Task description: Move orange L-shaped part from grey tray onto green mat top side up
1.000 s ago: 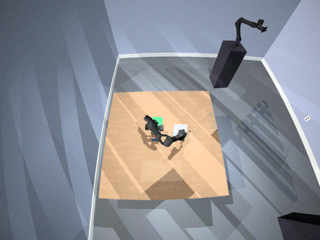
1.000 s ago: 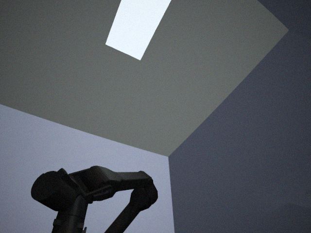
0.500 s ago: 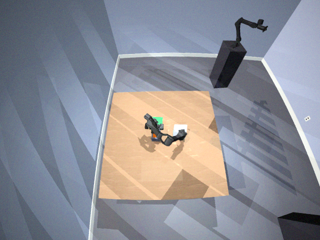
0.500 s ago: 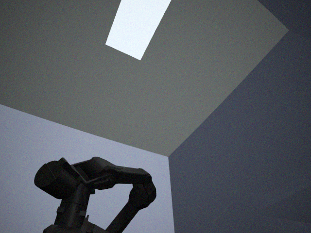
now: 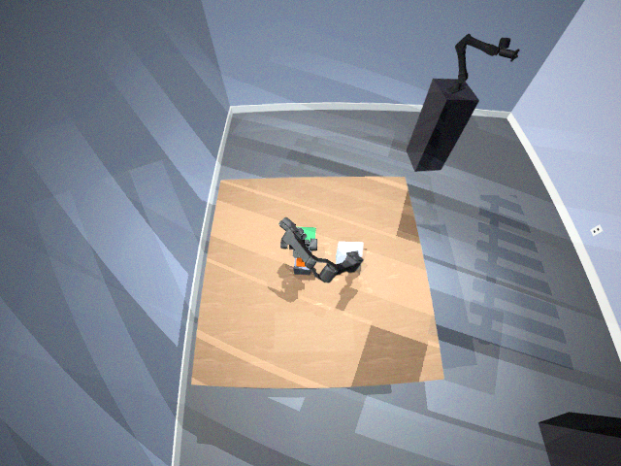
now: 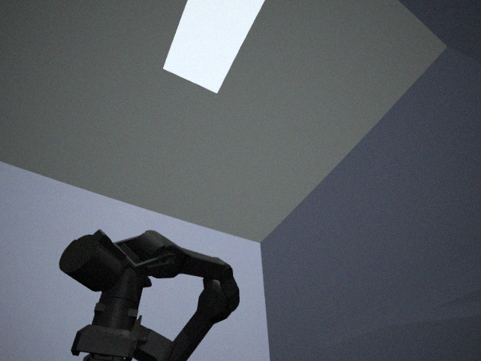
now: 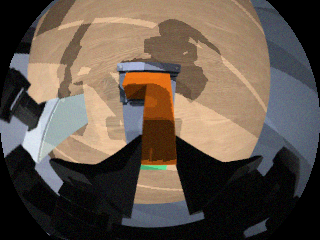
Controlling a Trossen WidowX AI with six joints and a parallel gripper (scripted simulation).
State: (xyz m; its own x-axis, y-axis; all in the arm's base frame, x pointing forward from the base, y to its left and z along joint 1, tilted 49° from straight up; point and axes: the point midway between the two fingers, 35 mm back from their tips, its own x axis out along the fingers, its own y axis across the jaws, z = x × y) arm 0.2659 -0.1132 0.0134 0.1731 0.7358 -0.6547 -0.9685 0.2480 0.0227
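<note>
Right now the green mat is 4 cm behind my gripper tip, 14 cm to the right of it and 15 cm below it. The rest, counted from my gripper tip: orange L-shaped part: 1 cm behind, 4 cm to the left, 3 cm below.
</note>
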